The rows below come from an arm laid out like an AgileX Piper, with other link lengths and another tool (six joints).
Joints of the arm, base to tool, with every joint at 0 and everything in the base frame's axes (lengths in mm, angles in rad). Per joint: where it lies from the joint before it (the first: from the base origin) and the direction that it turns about. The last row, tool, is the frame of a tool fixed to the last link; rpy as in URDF.
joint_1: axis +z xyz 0 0 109.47
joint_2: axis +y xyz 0 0 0
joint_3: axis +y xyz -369.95 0 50.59
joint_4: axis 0.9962 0 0.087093 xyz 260.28 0 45.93
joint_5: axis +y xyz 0 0 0
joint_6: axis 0.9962 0 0.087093 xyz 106.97 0 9.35
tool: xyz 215.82 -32 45.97 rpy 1.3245 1.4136 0.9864
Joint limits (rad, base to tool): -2.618..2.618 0..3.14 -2.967..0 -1.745..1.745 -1.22..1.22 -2.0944..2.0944
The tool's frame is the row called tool.
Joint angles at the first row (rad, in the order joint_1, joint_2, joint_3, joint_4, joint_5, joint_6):
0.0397 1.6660 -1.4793 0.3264 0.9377 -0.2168
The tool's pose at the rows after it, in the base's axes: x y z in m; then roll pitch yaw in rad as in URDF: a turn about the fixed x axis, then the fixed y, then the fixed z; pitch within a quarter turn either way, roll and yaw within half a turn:
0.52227, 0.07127, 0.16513, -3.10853, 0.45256, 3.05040
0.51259, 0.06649, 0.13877, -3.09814, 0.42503, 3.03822
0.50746, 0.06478, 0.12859, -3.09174, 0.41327, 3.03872
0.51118, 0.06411, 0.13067, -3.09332, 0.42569, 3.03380
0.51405, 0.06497, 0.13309, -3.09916, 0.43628, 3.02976
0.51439, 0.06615, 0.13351, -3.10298, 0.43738, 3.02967
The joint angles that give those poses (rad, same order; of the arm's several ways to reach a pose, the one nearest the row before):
0.0397 1.6700 -1.3672 0.3245 0.8952 -0.2168
0.0397 1.6722 -1.2889 0.3233 0.8404 -0.2168
0.0397 1.6722 -1.2582 0.3225 0.8220 -0.2204
0.0397 1.6722 -1.2582 0.3235 0.8089 -0.2204
0.0397 1.6712 -1.2582 0.3304 0.7991 -0.2246
0.0397 1.6713 -1.2582 0.3358 0.7983 -0.2286

